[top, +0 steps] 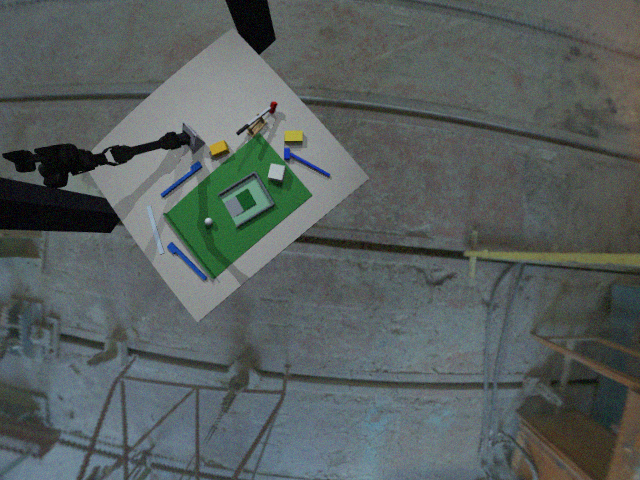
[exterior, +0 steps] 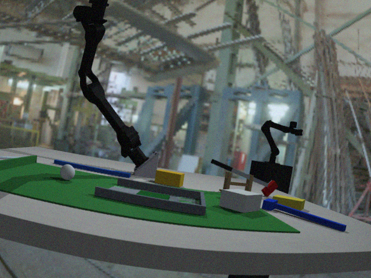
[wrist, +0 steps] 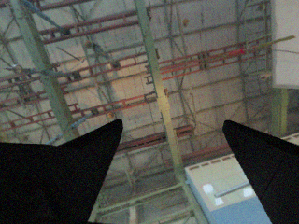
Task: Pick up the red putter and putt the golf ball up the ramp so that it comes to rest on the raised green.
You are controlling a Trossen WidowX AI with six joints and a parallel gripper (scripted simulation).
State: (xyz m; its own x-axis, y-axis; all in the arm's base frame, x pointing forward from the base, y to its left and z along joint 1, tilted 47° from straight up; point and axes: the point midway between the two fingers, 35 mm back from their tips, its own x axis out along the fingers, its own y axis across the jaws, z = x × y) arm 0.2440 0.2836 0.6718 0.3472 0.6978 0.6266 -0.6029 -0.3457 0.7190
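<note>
Now: the red putter 700 mm below my gripper tip, 640 mm to the left of it and 50 mm ahead of it. Also, from my gripper tip: white block: 740 mm below, 490 mm to the left, 340 mm ahead; white golf ball: 740 mm below, 230 mm ahead, 30 mm to the left; white bar: 770 mm below, 240 mm to the right.
</note>
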